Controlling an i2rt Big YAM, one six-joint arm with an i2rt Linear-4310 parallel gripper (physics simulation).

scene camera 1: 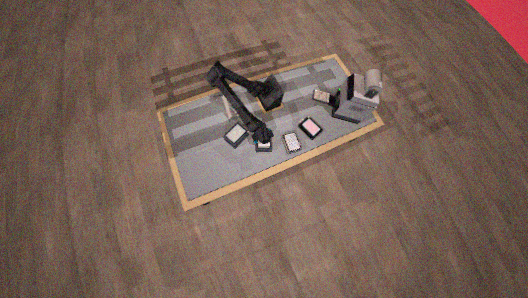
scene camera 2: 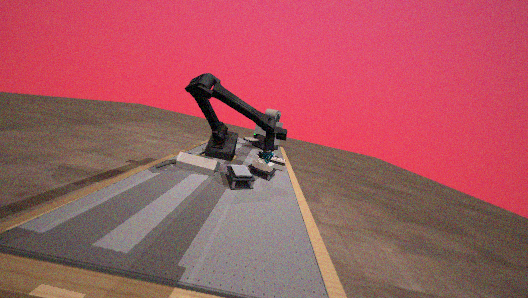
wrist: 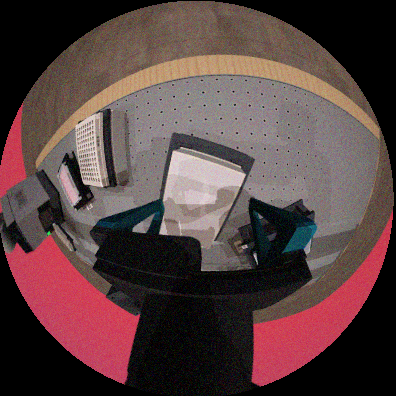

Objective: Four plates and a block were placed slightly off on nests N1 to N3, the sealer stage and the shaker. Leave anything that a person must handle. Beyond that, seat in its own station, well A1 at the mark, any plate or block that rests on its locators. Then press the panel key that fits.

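My gripper (scene camera 1: 264,138) (scene camera 2: 267,156) (wrist: 205,202) is open and empty, its teal fingers above and either side of a plain white plate or block (scene camera 1: 264,145) (wrist: 205,182). That piece lies on a dark nest (wrist: 200,143); a dark strip shows at its far edge. A white well plate (scene camera 1: 291,142) (wrist: 90,150) and a pink-topped plate (scene camera 1: 311,127) (wrist: 69,182) sit on neighbouring stations. A pale-topped piece (scene camera 1: 236,134) (scene camera 2: 240,171) sits on a dark raised station on the other side. A beige plate (scene camera 1: 321,95) (wrist: 64,236) lies by the grey machine. Exact seating is unclear.
The grey machine (scene camera 1: 356,108) (wrist: 29,210) with a green light stands at the table's far end. A pale sloped box (scene camera 1: 228,107) (scene camera 2: 197,163) lies near the arm's base (scene camera 1: 270,93) (scene camera 2: 221,146). A wooden edge (scene camera 1: 240,185) (wrist: 215,65) borders the table.
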